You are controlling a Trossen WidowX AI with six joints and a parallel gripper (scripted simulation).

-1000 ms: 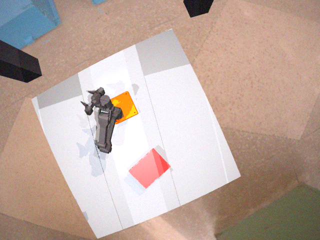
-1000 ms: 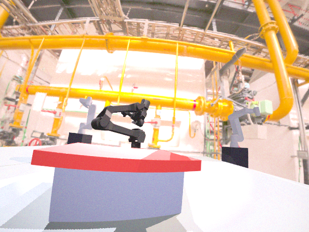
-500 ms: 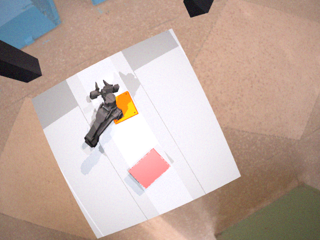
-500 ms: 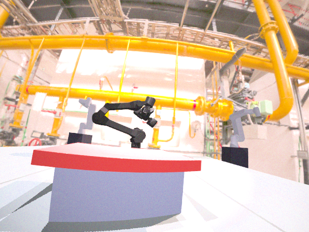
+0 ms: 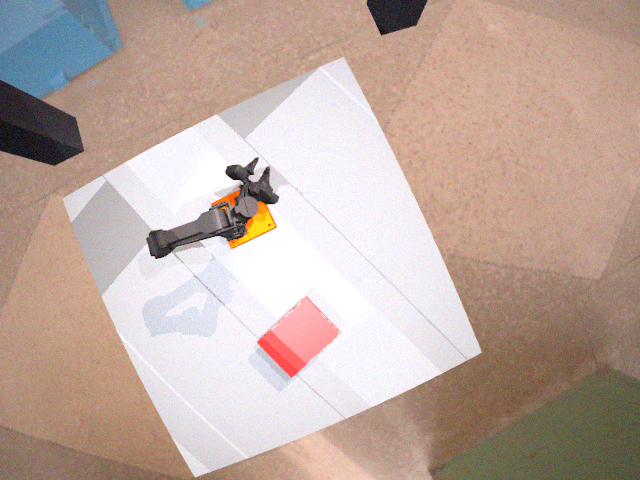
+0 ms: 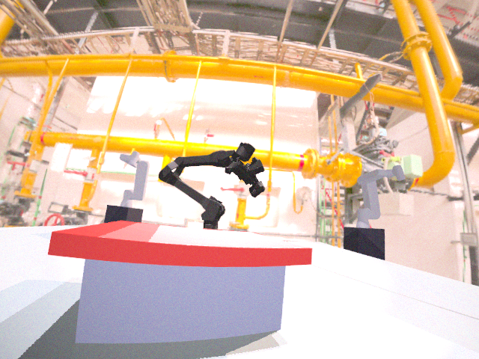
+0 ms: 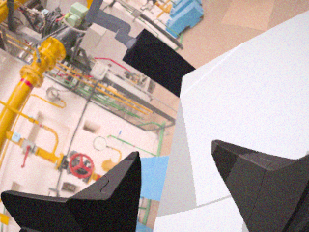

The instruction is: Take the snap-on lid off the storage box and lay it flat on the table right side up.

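The lid lies 58 cm ahead of my gripper tip, 18 cm below it and 11 cm to the right of it. Also, from my gripper tip: storage box 58 cm ahead, 22 cm below, 11 cm to the right.
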